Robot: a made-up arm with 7 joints. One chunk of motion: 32 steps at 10 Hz.
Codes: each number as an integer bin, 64 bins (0 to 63) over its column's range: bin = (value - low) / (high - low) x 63, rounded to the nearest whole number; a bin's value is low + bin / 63 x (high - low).
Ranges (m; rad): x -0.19..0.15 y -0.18..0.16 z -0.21..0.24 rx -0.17..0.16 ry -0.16..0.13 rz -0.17..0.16
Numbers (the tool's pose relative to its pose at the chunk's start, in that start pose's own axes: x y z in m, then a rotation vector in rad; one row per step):
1: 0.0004 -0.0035 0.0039 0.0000 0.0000 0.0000
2: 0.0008 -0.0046 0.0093 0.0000 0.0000 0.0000
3: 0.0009 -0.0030 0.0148 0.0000 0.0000 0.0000
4: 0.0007 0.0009 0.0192 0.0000 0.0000 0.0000
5: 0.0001 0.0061 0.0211 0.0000 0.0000 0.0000
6: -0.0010 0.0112 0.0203 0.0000 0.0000 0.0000
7: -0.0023 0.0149 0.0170 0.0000 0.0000 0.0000
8: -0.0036 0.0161 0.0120 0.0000 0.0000 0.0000
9: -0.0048 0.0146 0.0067 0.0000 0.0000 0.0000
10: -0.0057 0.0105 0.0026 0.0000 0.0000 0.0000
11: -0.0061 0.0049 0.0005 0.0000 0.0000 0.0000
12: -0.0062 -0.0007 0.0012 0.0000 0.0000 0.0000
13: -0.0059 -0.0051 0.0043 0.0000 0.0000 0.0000
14: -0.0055 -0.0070 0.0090 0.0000 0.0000 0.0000
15: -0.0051 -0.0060 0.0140 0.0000 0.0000 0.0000
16: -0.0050 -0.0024 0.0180 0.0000 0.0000 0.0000
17: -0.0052 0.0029 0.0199 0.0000 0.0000 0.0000
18: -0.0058 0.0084 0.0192 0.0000 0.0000 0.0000
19: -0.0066 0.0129 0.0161 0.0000 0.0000 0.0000
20: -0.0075 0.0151 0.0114 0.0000 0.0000 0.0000
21: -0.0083 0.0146 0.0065 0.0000 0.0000 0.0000
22: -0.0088 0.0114 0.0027 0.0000 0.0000 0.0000
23: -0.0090 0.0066 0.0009 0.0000 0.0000 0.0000
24: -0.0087 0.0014 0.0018 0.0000 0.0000 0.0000
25: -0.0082 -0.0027 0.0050 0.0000 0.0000 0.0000
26: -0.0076 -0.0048 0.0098 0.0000 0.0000 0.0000
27: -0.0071 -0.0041 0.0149 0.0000 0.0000 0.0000
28: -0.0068 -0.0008 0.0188 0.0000 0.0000 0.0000
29: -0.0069 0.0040 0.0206 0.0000 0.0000 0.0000
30: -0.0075 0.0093 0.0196 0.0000 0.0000 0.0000
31: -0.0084 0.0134 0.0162 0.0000 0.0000 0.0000
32: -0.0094 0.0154 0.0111 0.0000 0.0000 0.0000
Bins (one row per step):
1: 35 33 30 32 35 32
2: 35 33 31 32 35 32
3: 35 33 31 32 35 32
4: 35 34 32 32 35 32
5: 35 34 32 32 35 32
6: 35 35 32 32 35 32
7: 35 36 32 32 35 32
8: 35 36 31 32 35 32
9: 34 36 30 32 35 32
10: 34 35 30 32 35 32
11: 34 34 29 32 35 32
12: 34 33 30 32 35 32
13: 34 32 30 32 35 32
14: 34 32 31 32 35 32
15: 34 32 31 32 35 32
16: 34 33 32 32 35 32
17: 34 34 32 32 35 32
18: 34 35 32 32 35 32
19: 34 36 32 32 35 32
20: 34 36 31 32 35 32
21: 34 36 30 32 35 32
22: 34 35 30 32 35 32
23: 34 35 30 32 35 32
24: 34 34 30 32 35 32
25: 34 33 30 32 35 32
26: 34 32 31 32 35 32
27: 34 33 31 32 35 32
28: 34 33 32 32 35 32
29: 34 34 32 32 35 32
30: 34 35 32 32 35 32
31: 34 36 32 32 35 32
32: 33 36 31 32 35 32

